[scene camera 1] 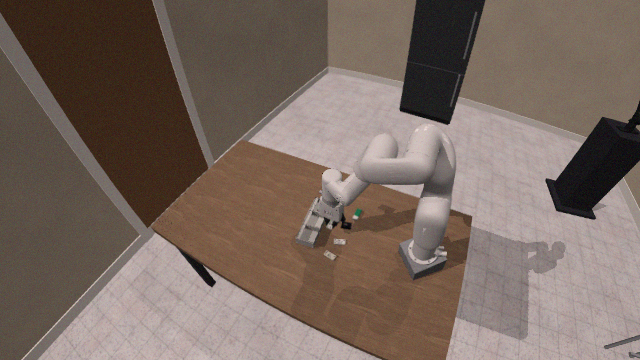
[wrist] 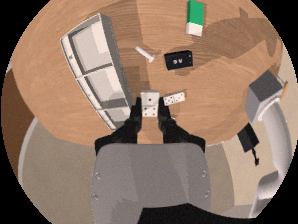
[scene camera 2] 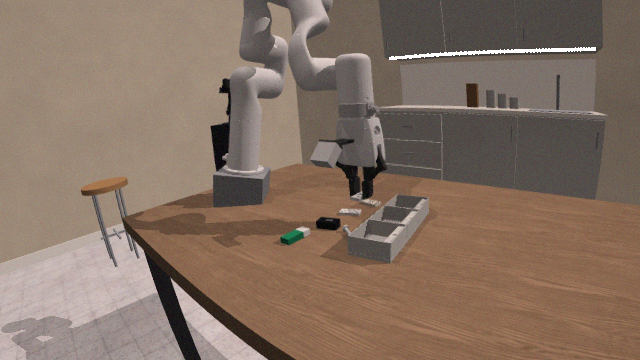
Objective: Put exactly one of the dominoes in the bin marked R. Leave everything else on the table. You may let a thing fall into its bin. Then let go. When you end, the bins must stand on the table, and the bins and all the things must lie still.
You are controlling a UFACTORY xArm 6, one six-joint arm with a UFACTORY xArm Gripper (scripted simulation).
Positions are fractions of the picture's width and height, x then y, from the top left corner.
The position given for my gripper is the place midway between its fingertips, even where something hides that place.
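Observation:
Grey bin tray (scene camera 2: 0.60, 0.64), (scene camera 1: 0.49, 0.62), (wrist: 0.34, 0.40). My gripper (scene camera 2: 0.56, 0.55), (wrist: 0.50, 0.46).

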